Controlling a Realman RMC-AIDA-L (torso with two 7-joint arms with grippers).
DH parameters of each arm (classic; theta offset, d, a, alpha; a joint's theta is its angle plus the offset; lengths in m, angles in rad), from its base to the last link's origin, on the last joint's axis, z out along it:
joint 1: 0 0.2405 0 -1.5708
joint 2: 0 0 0 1.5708
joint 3: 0 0.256 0 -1.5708
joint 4: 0 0 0 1.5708
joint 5: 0 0.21 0 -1.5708
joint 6: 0 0 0 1.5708
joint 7: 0 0.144 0 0
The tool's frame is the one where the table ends.
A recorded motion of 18 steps. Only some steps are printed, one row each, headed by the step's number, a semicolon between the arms.
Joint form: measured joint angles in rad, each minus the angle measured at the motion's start. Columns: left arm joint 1, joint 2, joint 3, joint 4, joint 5, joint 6, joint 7; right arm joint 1, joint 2, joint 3, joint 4, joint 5, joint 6, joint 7.
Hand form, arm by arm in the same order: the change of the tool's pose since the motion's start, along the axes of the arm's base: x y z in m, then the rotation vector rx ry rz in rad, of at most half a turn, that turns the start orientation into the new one. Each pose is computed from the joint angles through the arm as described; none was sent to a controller.
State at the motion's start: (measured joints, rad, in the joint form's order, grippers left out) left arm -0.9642 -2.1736 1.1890 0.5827 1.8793 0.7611 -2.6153; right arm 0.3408 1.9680 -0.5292 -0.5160 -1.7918 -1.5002 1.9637
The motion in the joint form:
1: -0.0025 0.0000 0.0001 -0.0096 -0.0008 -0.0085 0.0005; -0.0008 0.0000 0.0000 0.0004 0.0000 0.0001 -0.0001
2: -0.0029 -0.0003 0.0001 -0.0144 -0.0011 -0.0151 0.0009; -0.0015 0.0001 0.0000 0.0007 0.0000 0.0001 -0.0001
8: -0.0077 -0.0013 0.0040 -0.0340 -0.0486 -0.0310 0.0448; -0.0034 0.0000 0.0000 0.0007 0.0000 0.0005 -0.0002
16: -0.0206 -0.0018 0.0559 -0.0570 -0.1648 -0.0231 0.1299; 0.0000 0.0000 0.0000 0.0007 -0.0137 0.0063 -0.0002
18: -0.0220 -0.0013 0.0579 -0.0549 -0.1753 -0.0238 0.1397; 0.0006 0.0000 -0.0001 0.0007 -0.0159 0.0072 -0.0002
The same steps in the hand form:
1: -0.0015 0.0004 -0.0011 0.0023 0.0029 0.0072; 0.0003 -0.0003 -0.0001 -0.0001 0.0002 -0.0010
2: -0.0027 0.0007 -0.0016 0.0054 0.0046 0.0123; 0.0005 -0.0006 -0.0002 -0.0003 0.0005 -0.0018
8: -0.0016 0.0012 -0.0033 0.0170 -0.0089 0.0039; 0.0011 -0.0012 -0.0001 -0.0001 0.0001 -0.0040
16: 0.0101 -0.0040 -0.0109 -0.0020 -0.0364 -0.0543; 0.0016 -0.0006 -0.0015 -0.0091 -0.0105 -0.0057
18: 0.0120 -0.0035 -0.0102 0.0023 -0.0400 -0.0627; 0.0016 -0.0005 -0.0018 -0.0106 -0.0123 -0.0059

